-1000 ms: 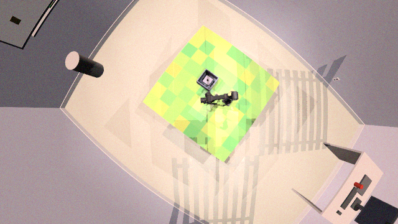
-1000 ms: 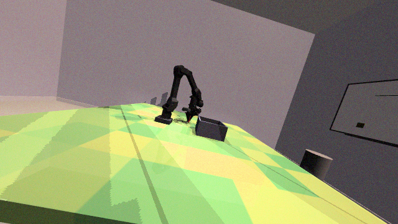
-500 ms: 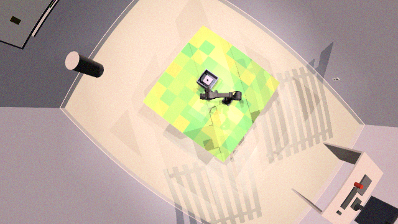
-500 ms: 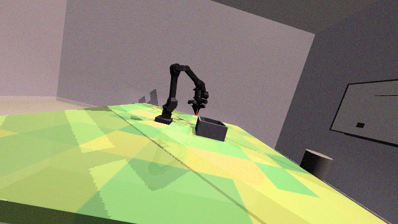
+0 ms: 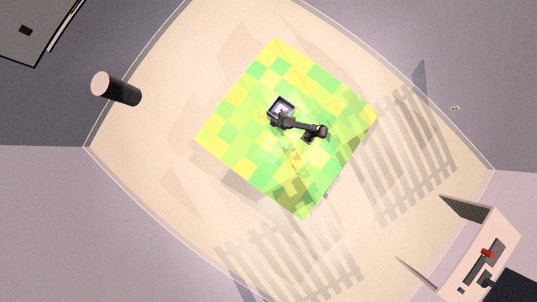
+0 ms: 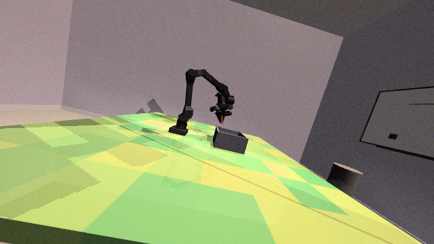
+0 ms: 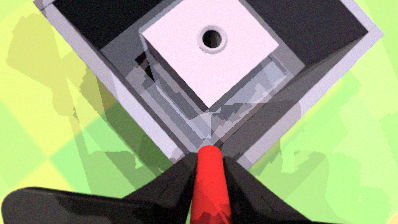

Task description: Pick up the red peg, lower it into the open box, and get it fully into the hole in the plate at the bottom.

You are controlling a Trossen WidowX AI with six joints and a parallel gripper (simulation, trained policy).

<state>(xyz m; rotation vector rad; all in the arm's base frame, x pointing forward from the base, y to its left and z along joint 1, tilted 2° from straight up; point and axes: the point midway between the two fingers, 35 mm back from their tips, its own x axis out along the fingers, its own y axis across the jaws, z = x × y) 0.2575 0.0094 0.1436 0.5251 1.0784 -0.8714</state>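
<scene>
Right now my gripper tip is 60 mm short of the pale plate, 80 mm to the left of it and 90 mm above it. Round my gripper tip: red peg (10 mm to the left, 30 mm above); dark box (60 mm ahead, 80 mm to the right, 110 mm below).
</scene>
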